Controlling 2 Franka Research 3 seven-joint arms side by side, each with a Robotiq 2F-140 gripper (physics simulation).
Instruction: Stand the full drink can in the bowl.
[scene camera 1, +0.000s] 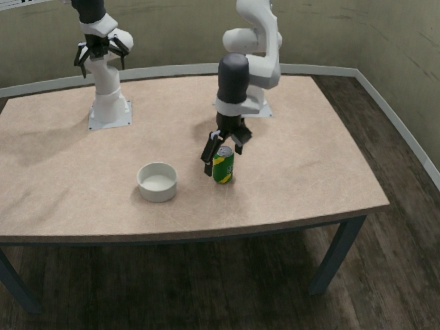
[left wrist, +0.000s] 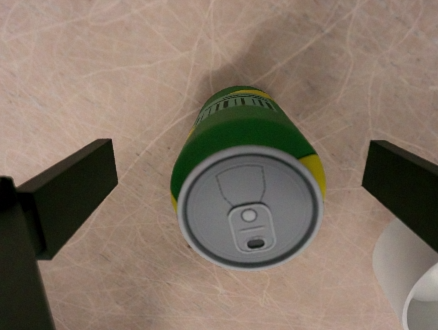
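A green and yellow drink can stands upright on the table, with its silver top up. A white round bowl stands to the left of the can in scene camera 1; part of it shows at the lower right of the left wrist view. My left gripper is open, with one finger on each side of the can and a gap on both sides. My right gripper is open and empty, high at the upper left of scene camera 1, far from the can and bowl.
The beige table carries the bowl and can; its front edge runs below them in scene camera 1. Two white arm bases stand at the back of the table. Walls rise behind it and at the right.
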